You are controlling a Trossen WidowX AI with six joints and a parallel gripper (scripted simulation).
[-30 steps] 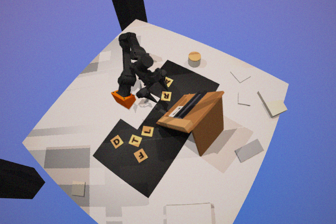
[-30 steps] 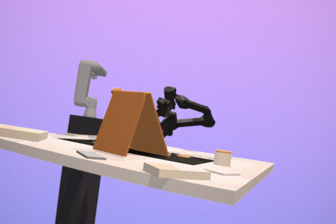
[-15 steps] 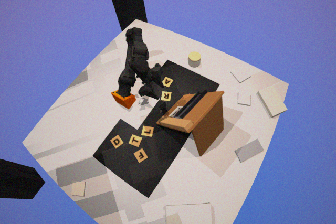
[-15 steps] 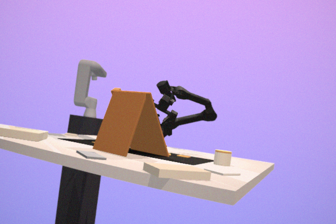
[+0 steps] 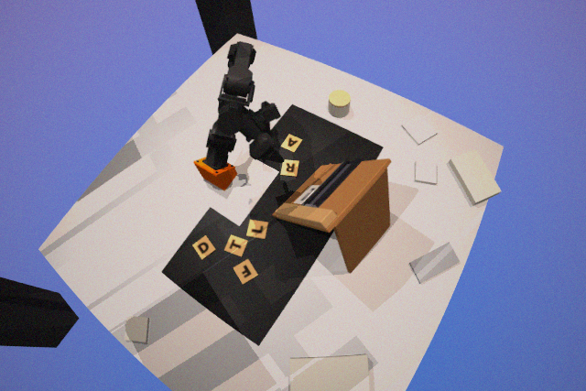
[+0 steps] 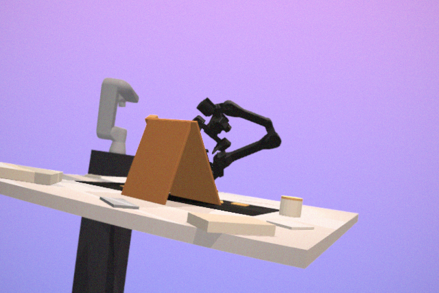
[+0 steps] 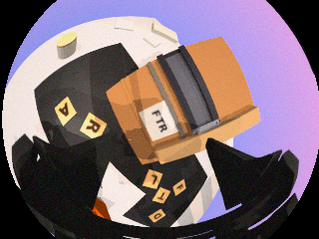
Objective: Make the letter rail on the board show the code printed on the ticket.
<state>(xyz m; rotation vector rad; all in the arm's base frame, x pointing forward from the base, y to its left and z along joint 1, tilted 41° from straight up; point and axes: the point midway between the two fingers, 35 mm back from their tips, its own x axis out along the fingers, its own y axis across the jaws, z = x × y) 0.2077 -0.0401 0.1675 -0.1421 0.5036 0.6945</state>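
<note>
Right now my gripper tip is 90 mm short of the white ticket, 20 mm to the left of it and 120 mm above it. The rest, counted from my gripper tip: grey slab: 530 mm ahead, 30 mm to the left, 210 mm below.
</note>
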